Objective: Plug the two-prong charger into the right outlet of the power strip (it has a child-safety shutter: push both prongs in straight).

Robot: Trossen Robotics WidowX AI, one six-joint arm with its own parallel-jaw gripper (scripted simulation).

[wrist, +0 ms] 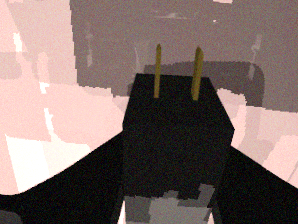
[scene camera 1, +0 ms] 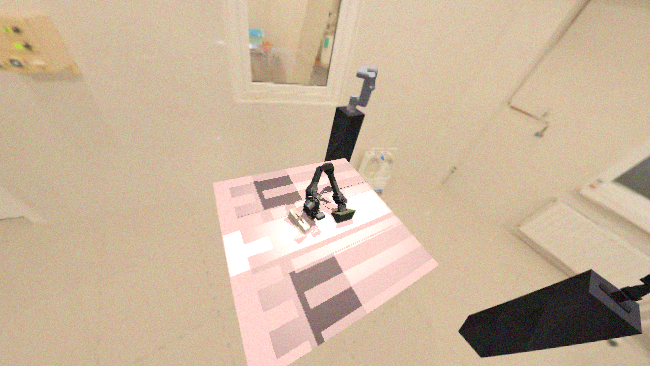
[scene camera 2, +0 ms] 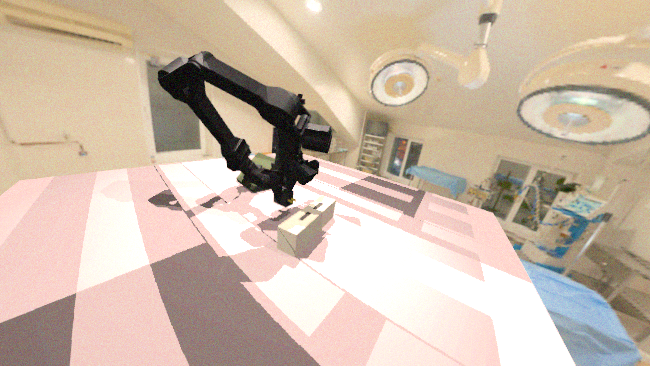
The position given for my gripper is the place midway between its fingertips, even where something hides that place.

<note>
My gripper (scene camera 2: 282,199) holds a black two-prong charger (wrist: 176,135).
My gripper shows as well in the wrist view (wrist: 168,141).
</note>
